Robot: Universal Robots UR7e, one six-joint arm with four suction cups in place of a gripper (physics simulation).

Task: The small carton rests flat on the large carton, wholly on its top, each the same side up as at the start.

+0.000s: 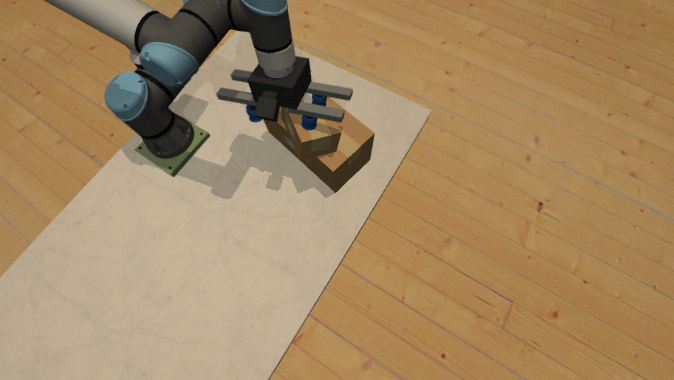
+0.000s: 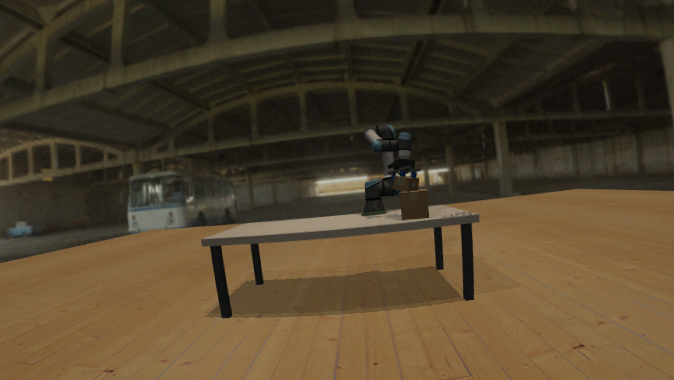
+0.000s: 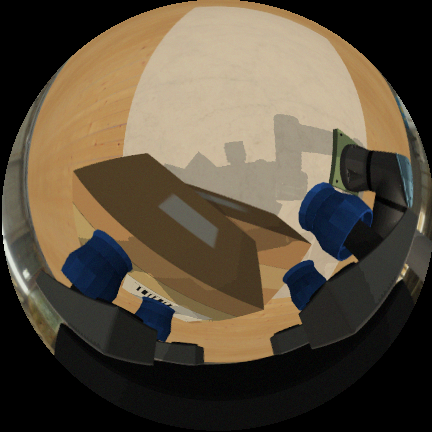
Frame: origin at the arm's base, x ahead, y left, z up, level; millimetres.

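Where they show: hand, its tool point: (image 1: pixel 288 112) (image 3: pixel 223 267); arm's base, origin of its link: (image 1: pixel 171 138) (image 2: pixel 374 211) (image 3: pixel 351 167).
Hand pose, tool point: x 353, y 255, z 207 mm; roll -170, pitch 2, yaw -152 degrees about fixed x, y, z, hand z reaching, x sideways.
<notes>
Things, the pixels of their top centre, and the offset from my tool point. Level surfaces: height alone.
- small brown carton, centre of its top: (image 3: pixel 136 292) (image 1: pixel 306 111) (image 2: pixel 405 174) dy +19, dx +50, dz +29 mm
- large carton, centre of its top: (image 3: pixel 198 261) (image 1: pixel 312 117) (image 2: pixel 414 190) dy +60, dx +13, dz -70 mm
- table, height of its surface: dz -223 mm
The small brown carton (image 1: pixel 317 138) (image 2: pixel 405 183) (image 3: pixel 177 229) hangs from my suction gripper (image 1: pixel 287 111) (image 2: pixel 404 172) (image 3: pixel 221 278), two blue cups pressed on its top. The suction holds it. It sits over the base-side end of the large carton (image 1: pixel 352 160) (image 2: pixel 414 205) (image 3: pixel 266 235), which stands on the table (image 1: pixel 140 265) (image 2: pixel 329 225). The small carton is turned at an angle to the large one and juts past its edge toward the robot base. I cannot tell whether its underside touches the large carton's top.
The robot's green base plate (image 1: pixel 175 160) (image 3: pixel 337 160) is bolted to the table just left of the cartons. The table's right edge (image 1: pixel 400 163) runs close behind the large carton. Wooden floor (image 1: pixel 519 212) surrounds the table.
</notes>
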